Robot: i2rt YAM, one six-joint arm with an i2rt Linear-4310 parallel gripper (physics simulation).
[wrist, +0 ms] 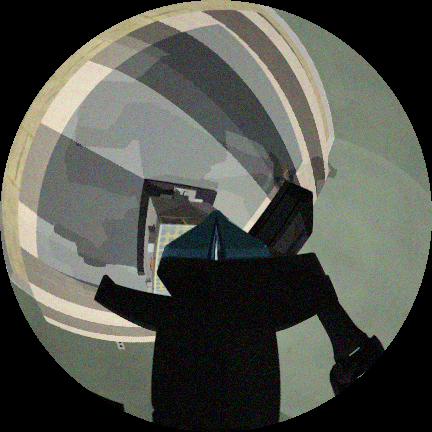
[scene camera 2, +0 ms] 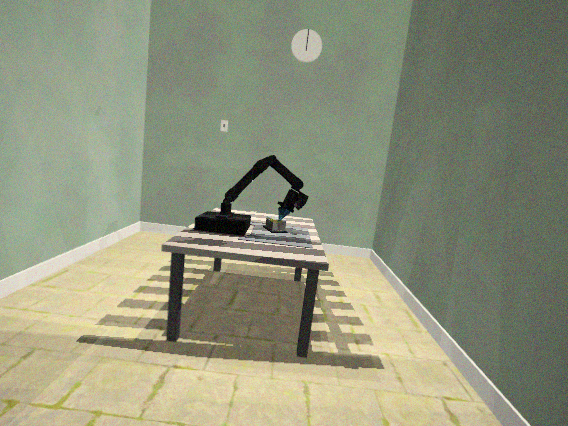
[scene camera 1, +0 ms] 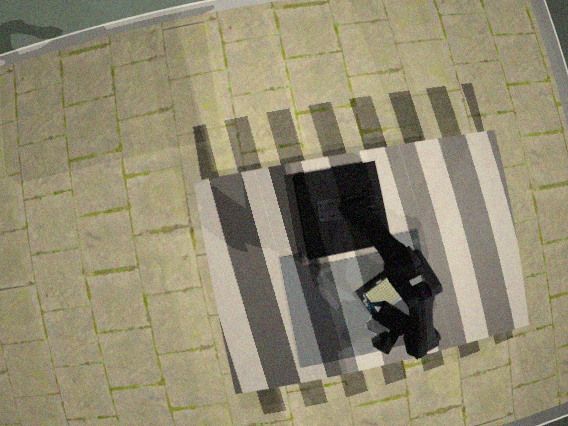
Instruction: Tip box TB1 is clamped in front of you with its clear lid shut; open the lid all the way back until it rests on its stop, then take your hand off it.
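Frame: origin at the arm's base, x ahead, y left, z up, level; millimetres.
Seen in the pictures: gripper, fingertip midpoint: (wrist: 215,215) (scene camera 2: 279,220) (scene camera 1: 369,304); arm's base, link origin: (scene camera 2: 225,215) (scene camera 1: 347,208).
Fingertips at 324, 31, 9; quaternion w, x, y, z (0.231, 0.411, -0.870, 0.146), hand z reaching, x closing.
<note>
Offsets run from my fingertips to a thing's middle, as dx, dy, dz. "spot": to the spot under its first point. Level surfaces: height alone.
The tip box TB1 @[-25, +66, -37] (scene camera 1: 384,292) (scene camera 2: 275,225) (wrist: 171,236) is a small greyish box with a yellow dotted top, sitting inside a dark holder frame @[spot: +25, +72, -68] (wrist: 141,225) on the table. My gripper (scene camera 1: 374,306) (scene camera 2: 281,218) (wrist: 215,215) has blue wedge-shaped fingers, which are shut together with nothing seen between them. In the wrist view the fingertips overlap one edge of the box and hide part of it. Whether they touch it is not clear. The clear lid cannot be made out surely in any view, so its angle cannot be told.
The black robot base (scene camera 1: 325,240) (scene camera 2: 222,223) stands behind the box on the striped-looking table (scene camera 1: 265,340) (scene camera 2: 295,262). A translucent blue-grey mat @[dz -76] (scene camera 1: 296,320) lies under the box area. The arm arches over the mat. Strong light and shadow stripes cross everything.
</note>
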